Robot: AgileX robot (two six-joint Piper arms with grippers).
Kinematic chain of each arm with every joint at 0, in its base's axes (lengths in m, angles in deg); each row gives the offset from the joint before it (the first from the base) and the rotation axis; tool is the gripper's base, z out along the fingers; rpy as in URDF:
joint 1: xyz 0 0 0.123 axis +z
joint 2: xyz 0 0 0 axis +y
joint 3: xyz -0.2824 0 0.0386 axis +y
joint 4: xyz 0.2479 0 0.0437 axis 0.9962 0 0.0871
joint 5: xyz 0 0 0 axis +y
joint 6: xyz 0.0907 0 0.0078 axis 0.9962 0 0.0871
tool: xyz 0 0 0 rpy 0 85 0
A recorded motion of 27 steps. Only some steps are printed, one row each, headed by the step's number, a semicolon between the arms.
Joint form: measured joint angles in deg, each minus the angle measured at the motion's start. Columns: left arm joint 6, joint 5, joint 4, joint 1, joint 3, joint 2; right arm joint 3, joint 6, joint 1, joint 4, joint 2, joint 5.
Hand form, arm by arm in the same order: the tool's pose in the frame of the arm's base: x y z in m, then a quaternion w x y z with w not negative. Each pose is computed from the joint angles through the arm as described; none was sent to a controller.
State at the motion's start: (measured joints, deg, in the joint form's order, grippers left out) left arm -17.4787 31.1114 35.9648 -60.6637 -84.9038 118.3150; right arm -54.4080 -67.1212 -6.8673 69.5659 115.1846 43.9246
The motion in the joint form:
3: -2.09 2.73 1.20 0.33 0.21 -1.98; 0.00 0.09 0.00 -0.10 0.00 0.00
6: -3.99 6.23 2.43 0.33 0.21 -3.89; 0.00 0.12 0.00 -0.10 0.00 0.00
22: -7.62 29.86 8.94 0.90 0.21 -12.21; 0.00 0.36 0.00 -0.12 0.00 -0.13
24: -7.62 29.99 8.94 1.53 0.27 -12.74; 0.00 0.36 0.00 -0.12 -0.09 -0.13
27: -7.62 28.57 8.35 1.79 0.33 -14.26; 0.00 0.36 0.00 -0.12 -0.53 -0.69
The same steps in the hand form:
3: 0.2460 -0.3699 0.1961 0.33860 0.51679 0.78580 0.02819; 0.3374 0.0190 0.1005 0.16034 -0.02769 0.93028 0.32878
6: 0.2458 -0.3622 0.2095 0.34028 0.49878 0.79588 0.04477; 0.3374 0.0190 0.1005 0.16025 -0.02745 0.93029 0.32882
22: 0.2442 -0.3073 0.2672 0.31264 0.41449 0.83294 0.19150; 0.3375 0.0189 0.1004 0.15995 -0.02533 0.93065 0.32813
24: 0.2468 -0.3032 0.2705 0.31412 0.40805 0.83545 0.19195; 0.3376 0.0189 0.1009 0.16067 -0.02560 0.93055 0.32802
27: 0.2459 -0.3008 0.2801 0.32810 0.40401 0.83600 0.17384; 0.3382 0.0182 0.1031 0.16612 -0.02556 0.93123 0.32337

